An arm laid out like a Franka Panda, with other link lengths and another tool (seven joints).
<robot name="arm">
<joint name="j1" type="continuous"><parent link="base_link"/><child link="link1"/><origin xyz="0 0 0.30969"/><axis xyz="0 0 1"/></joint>
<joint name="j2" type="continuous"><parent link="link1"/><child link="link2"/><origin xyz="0 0 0" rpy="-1.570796 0 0"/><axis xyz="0 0 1"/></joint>
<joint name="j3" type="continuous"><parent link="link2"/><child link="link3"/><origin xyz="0 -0.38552 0" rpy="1.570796 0 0"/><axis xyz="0 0 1"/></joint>
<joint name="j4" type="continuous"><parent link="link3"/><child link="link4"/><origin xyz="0.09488 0 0" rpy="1.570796 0 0"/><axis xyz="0 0 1"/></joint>
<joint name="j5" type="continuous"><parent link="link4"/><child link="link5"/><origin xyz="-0.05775 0.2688 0" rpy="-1.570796 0 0"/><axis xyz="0 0 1"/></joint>
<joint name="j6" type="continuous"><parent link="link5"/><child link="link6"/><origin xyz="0 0 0" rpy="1.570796 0 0"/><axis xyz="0 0 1"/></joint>
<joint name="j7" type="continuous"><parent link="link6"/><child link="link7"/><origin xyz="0.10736 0 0" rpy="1.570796 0 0"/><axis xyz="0 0 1"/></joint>
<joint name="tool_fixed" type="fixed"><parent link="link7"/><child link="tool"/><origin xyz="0.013 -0.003 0.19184" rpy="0 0.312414 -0.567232"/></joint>
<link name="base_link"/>
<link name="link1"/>
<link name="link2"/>
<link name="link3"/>
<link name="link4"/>
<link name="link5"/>
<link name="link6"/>
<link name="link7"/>
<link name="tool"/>
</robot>
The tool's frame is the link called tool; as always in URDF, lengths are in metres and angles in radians. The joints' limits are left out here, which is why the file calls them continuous.
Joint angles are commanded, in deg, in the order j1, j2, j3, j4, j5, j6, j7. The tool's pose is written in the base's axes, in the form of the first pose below.
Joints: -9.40, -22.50, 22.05, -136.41, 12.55, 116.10, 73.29
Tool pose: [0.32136 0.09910 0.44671], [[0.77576 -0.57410 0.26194], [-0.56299 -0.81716 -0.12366], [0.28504 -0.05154 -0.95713]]
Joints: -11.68, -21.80, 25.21, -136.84, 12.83, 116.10, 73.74
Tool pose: [0.32031 0.10485 0.43693], [[0.78258 -0.57487 0.23893], [-0.55855 -0.81785 -0.13832], [0.27493 -0.02520 -0.96113]]
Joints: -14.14, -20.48, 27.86, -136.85, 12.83, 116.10, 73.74
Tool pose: [0.32345 0.10625 0.42726], [[0.78973 -0.57507 0.21357], [-0.55543 -0.81810 -0.14902], [0.26042 -0.00094 -0.96549]]
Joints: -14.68, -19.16, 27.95, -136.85, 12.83, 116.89, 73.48
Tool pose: [0.32961 0.10332 0.42194], [[0.78974 -0.57829 0.20469], [-0.56026 -0.81583 -0.14325], [0.24983 -0.00155 -0.96829]]
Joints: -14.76, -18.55, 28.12, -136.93, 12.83, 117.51, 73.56
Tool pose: [0.33237 0.10358 0.41927], [[0.78967 -0.57882 0.20346], [-0.56139 -0.81545 -0.14098], [0.24751 -0.00289 -0.96888]]
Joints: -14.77, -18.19, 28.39, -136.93, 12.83, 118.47, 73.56
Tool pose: [0.33591 0.10525 0.41891], [[0.78911 -0.57583 0.21383], [-0.55904 -0.81750 -0.13845], [0.25453 -0.01029 -0.96701]]
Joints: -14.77, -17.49, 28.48, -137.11, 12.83, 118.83, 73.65
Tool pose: [0.33740 0.10520 0.41470], [[0.79085 -0.57658 0.20520], [-0.56032 -0.81701 -0.13615], [0.24615 -0.00731 -0.96920]]
